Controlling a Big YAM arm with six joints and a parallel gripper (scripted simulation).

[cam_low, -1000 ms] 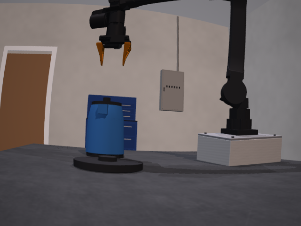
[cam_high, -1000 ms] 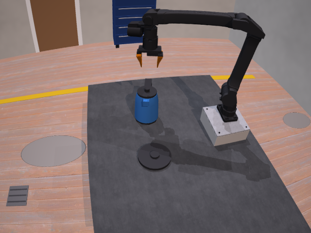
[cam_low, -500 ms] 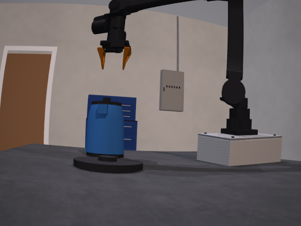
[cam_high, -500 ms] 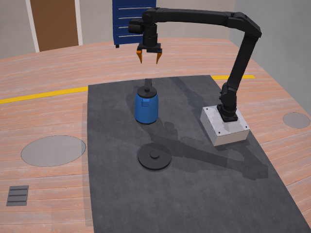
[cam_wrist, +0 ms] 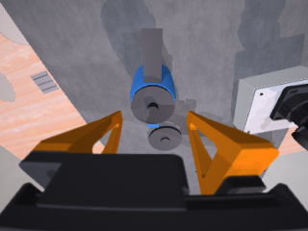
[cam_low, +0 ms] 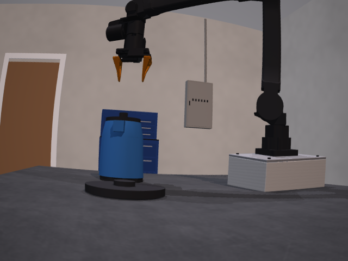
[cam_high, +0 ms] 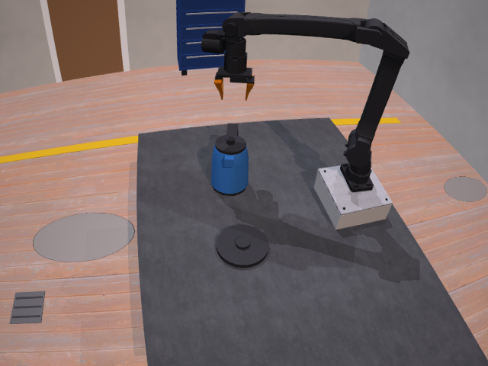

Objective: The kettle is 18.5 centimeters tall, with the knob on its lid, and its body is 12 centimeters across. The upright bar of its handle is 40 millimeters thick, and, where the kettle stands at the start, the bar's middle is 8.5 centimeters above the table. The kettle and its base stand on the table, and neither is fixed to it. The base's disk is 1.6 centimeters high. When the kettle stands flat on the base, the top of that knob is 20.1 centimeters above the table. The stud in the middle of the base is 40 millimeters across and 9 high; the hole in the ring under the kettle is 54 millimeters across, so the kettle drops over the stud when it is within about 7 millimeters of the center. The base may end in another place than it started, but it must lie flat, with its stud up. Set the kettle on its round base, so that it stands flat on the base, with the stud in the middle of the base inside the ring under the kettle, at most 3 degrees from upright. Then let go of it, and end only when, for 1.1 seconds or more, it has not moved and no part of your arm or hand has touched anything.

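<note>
My gripper is now 1 cm short of the blue kettle, 3 cm to the right of it and 21 cm above it. Round my hand: black round base 1 cm ahead, 34 cm to the left, 29 cm below.
</note>
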